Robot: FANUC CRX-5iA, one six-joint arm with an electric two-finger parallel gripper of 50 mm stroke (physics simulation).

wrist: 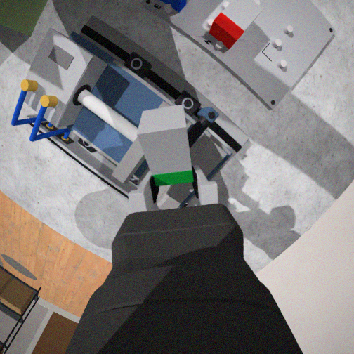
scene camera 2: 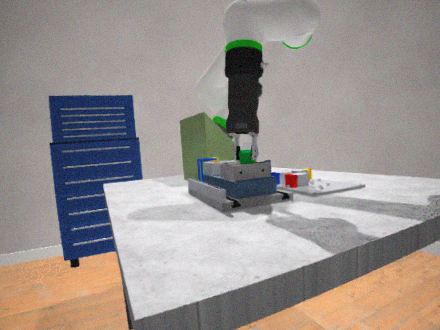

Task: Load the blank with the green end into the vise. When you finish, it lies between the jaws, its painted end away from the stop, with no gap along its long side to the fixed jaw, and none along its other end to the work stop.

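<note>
The blank (scene camera 2: 245,156) (wrist: 166,150) is grey with a green end; in the scene view its green end shows above the vise's near grey jaw plate (scene camera 2: 245,171), which hides its lower part. The vise (scene camera 2: 240,187) (wrist: 102,135) has a blue body and a white screw rod (wrist: 107,115). In the wrist view the blank covers part of the jaw opening, its plain end pointing away from the gripper. My gripper (scene camera 2: 246,153) (wrist: 174,177) is shut on the blank at its green end, above the vise. Contact of the blank with the fixed jaw or work stop is hidden.
A grey plate (scene camera 2: 325,190) (wrist: 270,95) with pegs stands beside the vise, carrying a red-ended block (scene camera 2: 291,180) (wrist: 226,31). Blue handles with yellow knobs (wrist: 48,101) stand at the vise's end. A green block-like panel (scene camera 2: 200,145) and a blue cabinet (scene camera 2: 95,175) are behind.
</note>
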